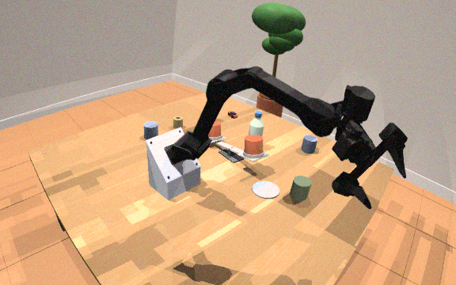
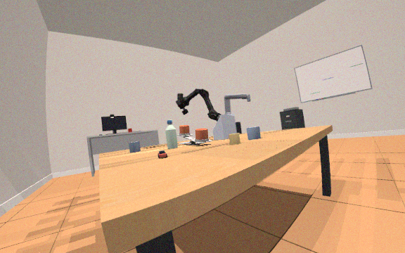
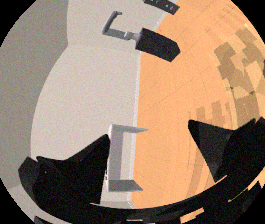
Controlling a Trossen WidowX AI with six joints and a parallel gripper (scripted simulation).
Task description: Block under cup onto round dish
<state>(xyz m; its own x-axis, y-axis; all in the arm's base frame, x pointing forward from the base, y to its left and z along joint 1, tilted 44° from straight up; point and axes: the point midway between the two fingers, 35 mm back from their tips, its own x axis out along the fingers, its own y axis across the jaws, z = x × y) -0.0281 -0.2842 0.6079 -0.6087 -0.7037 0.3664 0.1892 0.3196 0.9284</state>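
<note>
Now: the pale green block 79 cm to the left of my gripper tip, 37 cm ahead of it and 32 cm below it. Round my gripper tip: round pale blue dish: 42 cm to the left, 36 cm below, 27 cm ahead; red cup: 53 cm to the left, 33 cm ahead, 25 cm below; green cup: 35 cm ahead, 32 cm below, 30 cm to the left.
</note>
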